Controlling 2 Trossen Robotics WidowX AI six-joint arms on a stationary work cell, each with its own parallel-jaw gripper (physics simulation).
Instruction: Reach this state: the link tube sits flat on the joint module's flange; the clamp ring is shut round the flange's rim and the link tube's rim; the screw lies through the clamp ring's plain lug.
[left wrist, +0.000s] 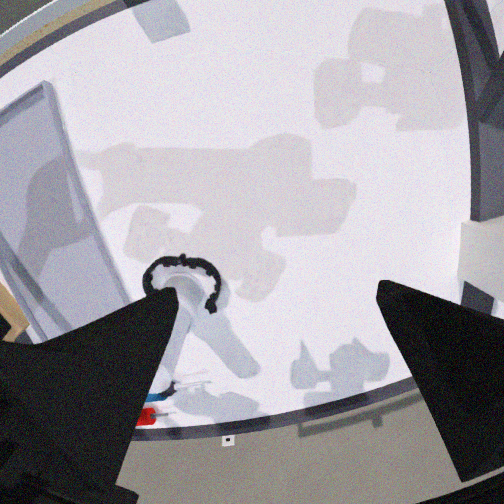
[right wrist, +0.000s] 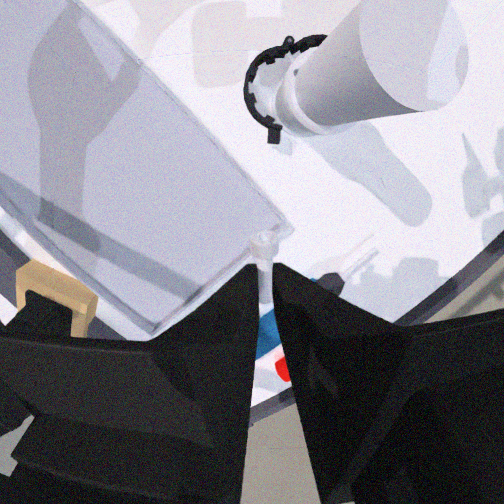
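The white link tube (right wrist: 370, 70) stands on the joint module's flange, and the black clamp ring (right wrist: 260, 85) goes round their rims with its lug ends at the lower side. In the left wrist view the clamp ring (left wrist: 182, 280) and the tube (left wrist: 185, 310) show just beside my left finger. My left gripper (left wrist: 277, 295) is open and empty above the table. My right gripper (right wrist: 265, 280) is shut on the white screw (right wrist: 264, 262), whose head sticks out past the fingertips, some way from the ring.
A grey tray (right wrist: 115, 165) lies left of the tube; it also shows in the left wrist view (left wrist: 50, 215). A tan block (right wrist: 57, 295) sits by the tray. Blue and red tools (left wrist: 155, 405) lie near the table's dark edge (left wrist: 350, 400).
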